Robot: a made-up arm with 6 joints. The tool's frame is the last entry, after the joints.
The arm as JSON. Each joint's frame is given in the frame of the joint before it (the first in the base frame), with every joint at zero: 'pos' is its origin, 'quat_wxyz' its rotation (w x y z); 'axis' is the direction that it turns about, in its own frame. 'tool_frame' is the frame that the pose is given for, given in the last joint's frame.
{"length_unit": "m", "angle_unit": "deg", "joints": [
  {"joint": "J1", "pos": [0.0, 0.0, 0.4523], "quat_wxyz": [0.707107, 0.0, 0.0, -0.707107], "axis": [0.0, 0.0, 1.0]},
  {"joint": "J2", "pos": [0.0, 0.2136, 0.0], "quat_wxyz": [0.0, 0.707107, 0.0, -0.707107], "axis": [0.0, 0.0, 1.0]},
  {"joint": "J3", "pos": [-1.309, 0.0, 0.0], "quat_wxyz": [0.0, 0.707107, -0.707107, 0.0], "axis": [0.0, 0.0, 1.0]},
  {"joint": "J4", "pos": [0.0, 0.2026, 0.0], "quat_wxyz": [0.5, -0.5, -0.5, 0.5], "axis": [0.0, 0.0, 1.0]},
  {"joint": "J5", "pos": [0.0, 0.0, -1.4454], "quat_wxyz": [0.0, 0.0, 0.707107, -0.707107], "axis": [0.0, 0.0, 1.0]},
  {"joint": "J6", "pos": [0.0, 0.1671, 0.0], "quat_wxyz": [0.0, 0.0, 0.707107, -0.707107], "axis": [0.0, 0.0, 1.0]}
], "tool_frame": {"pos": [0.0, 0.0, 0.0], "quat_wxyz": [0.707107, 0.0, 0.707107, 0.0]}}
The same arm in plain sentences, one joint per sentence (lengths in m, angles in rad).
The arm has six revolute joints in a row. What follows holds with every joint at zero, and every direction is one of the base frame's.
Joint 1 is mounted 0.4523 m along +z from the base frame's origin and turns about +z.
Joint 2 is mounted 0.2136 m along +x from joint 1 and turns about +y.
Joint 3 is mounted 1.309 m along +z from joint 2 and turns about -y.
Joint 4 is mounted 0.2026 m along +z from joint 3 and turns about -x.
Joint 5 is mounted 1.4454 m along +x from joint 4 and turns about -y.
Joint 6 is mounted 0.1671 m along +x from joint 5 and turns about -x.
The tool frame, which is the frame that the pose is given for, is mounted at the same point as joint 6; its axes are parallel to the base frame's.

